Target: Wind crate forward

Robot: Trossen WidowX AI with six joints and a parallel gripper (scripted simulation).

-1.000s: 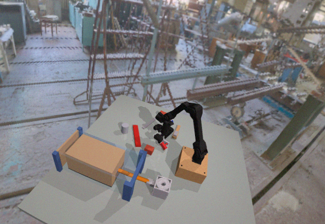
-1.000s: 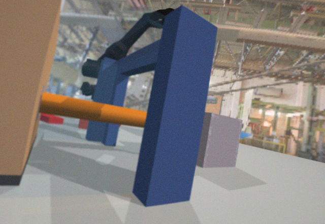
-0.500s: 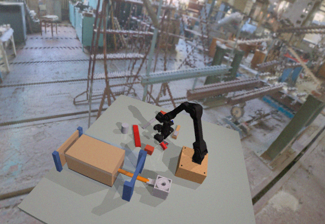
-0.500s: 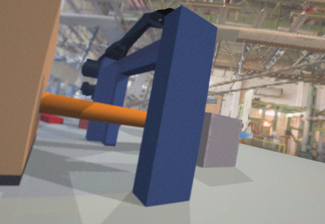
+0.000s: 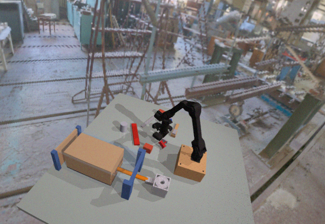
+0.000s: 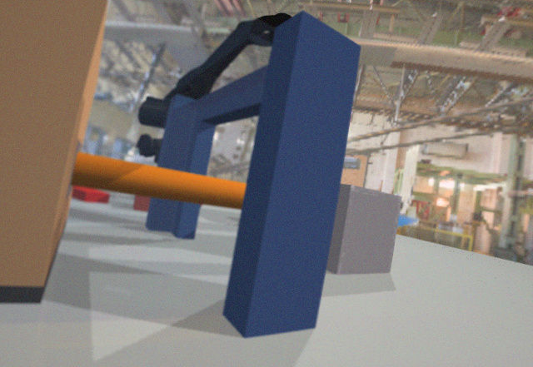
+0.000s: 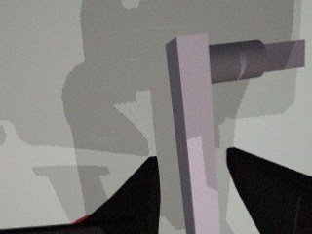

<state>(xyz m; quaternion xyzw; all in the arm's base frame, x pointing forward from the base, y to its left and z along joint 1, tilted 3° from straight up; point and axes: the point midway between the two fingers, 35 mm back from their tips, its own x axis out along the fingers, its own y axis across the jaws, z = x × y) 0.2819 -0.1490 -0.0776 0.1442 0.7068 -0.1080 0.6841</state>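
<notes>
Now: gripper tip 40 cm to the right of the grey winch, 13 cm past it and 2 cm below it. From my gripper tip the other things lie so: winch handle with red knob (1 cm to the left, 1 cm behind, 1 cm above); tan tool (16 cm to the right, 8 cm behind, 1 cm above); blue piece (20 cm to the right, 4 cm above).
</notes>
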